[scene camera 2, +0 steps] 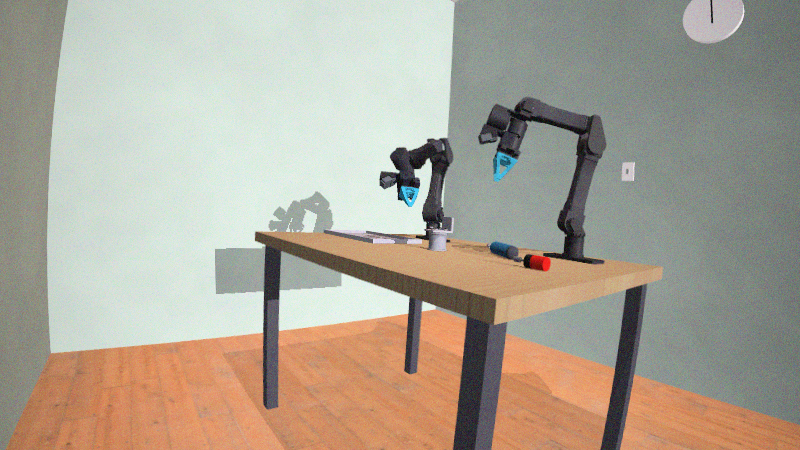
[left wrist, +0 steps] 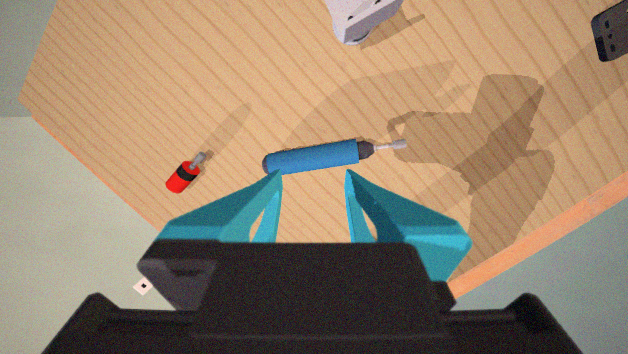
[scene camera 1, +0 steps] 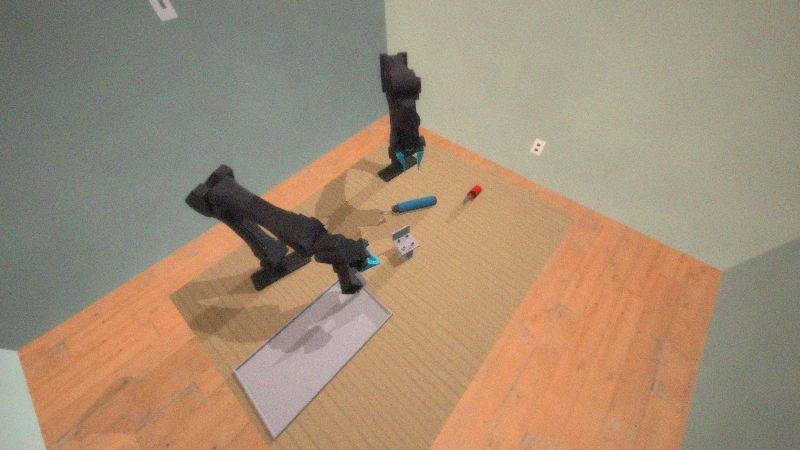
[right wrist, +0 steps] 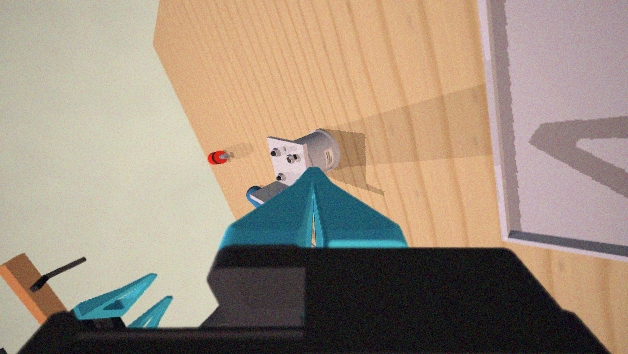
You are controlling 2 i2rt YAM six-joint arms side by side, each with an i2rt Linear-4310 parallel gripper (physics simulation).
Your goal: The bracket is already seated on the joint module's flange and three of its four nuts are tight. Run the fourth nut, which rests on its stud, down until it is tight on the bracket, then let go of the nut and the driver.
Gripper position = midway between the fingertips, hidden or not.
I see my left gripper (left wrist: 313,177), my right gripper (right wrist: 313,176), a blue driver (left wrist: 347,152), a bracket (right wrist: 291,172), a grey joint module (right wrist: 323,151), a red-handled driver (left wrist: 187,171) and a shallow white tray (scene camera 1: 292,367).
My left gripper is seen too in the right wrist view (right wrist: 162,284). The shallow white tray also shows in the right wrist view (right wrist: 554,73).
